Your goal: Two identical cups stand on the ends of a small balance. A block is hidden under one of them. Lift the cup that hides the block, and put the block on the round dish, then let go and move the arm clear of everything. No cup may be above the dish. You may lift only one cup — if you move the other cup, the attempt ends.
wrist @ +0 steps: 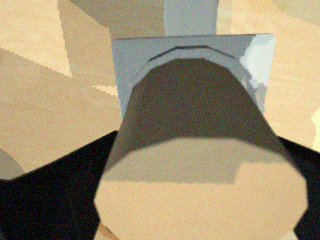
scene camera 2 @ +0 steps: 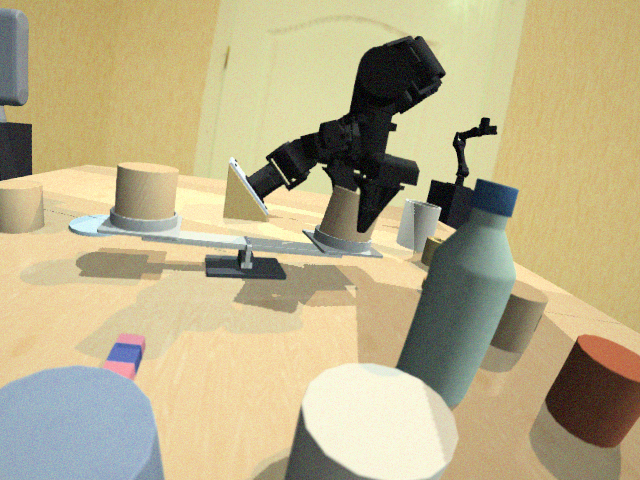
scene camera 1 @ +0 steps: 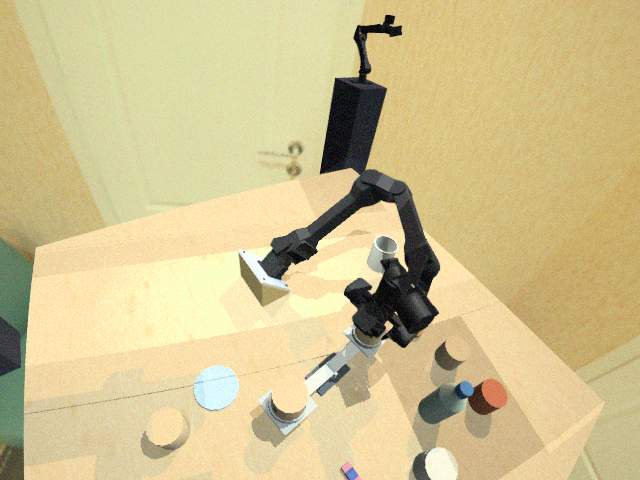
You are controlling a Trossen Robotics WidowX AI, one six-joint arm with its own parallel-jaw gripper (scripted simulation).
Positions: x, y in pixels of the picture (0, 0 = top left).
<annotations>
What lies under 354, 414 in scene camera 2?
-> A white cylinder.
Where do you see a red cylinder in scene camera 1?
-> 490, 395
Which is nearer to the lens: the balance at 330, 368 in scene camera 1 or the cup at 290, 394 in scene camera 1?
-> The cup.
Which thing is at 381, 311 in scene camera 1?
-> My gripper.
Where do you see a balance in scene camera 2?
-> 167, 231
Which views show my gripper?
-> The wrist view, scene camera 2 and scene camera 1: all of them.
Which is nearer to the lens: the balance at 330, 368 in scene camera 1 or the cup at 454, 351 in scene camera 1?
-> The balance.
</annotations>
